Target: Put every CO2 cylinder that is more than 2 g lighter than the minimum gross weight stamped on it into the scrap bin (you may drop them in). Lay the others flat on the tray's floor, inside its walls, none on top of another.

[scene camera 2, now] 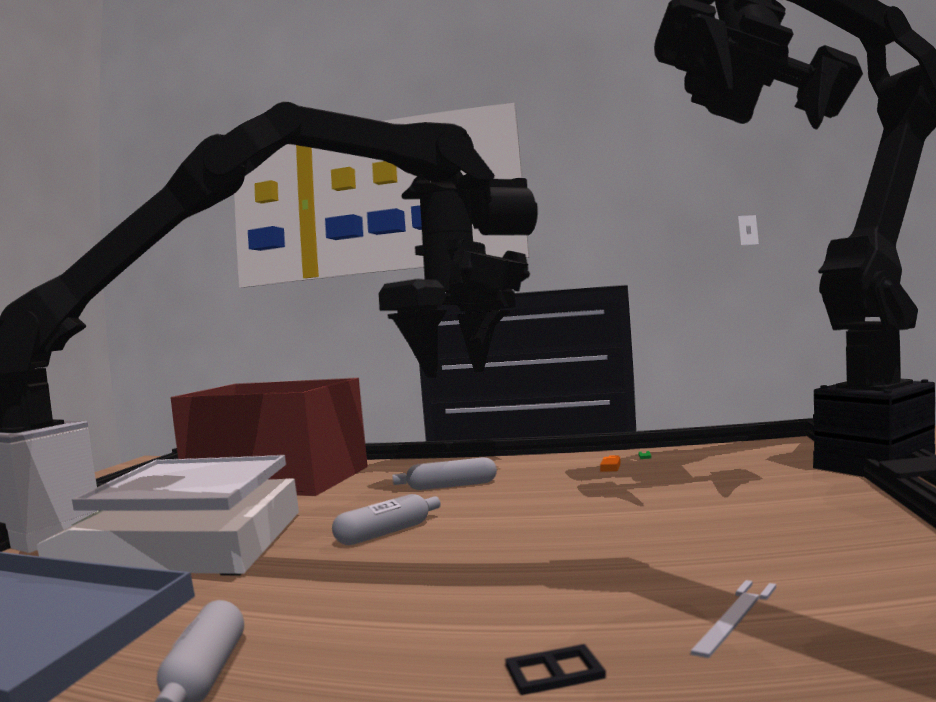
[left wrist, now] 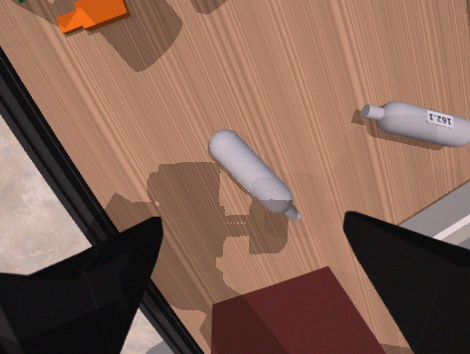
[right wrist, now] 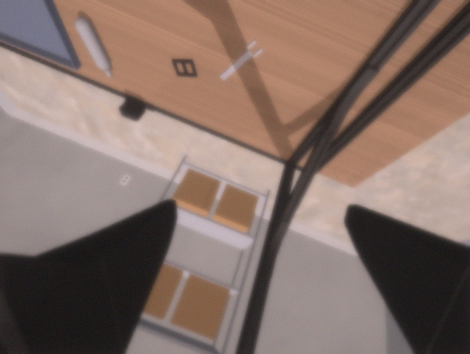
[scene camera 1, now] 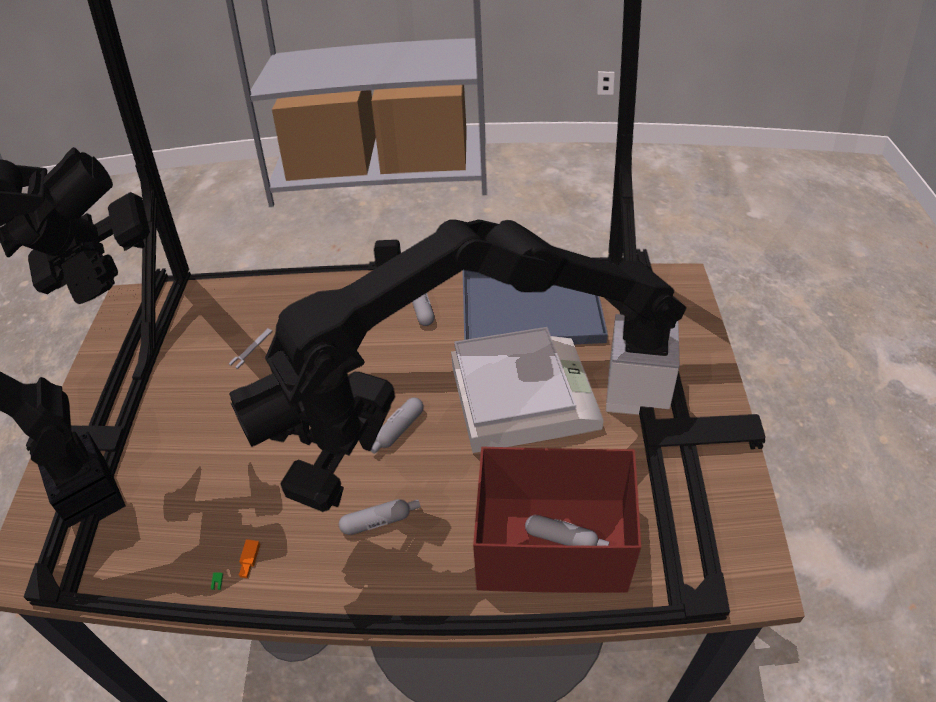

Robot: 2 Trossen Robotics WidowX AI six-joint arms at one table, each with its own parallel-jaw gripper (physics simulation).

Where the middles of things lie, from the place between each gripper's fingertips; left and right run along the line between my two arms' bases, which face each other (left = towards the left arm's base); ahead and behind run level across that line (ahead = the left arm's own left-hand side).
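Relative to my left hand, the grey fork-like tool (scene camera 2: 726, 624) is 150 mm to the right, 420 mm behind and 120 mm below; the white scale (scene camera 2: 228, 542) is 100 mm below, 280 mm to the left and 180 mm behind.
Relative to my right hand, the white scale is 550 mm to the left, 310 mm below and 100 mm ahead. As for the grey fork-like tool, my right hand is 340 mm above it, 140 mm past it and 120 mm to the right of it.
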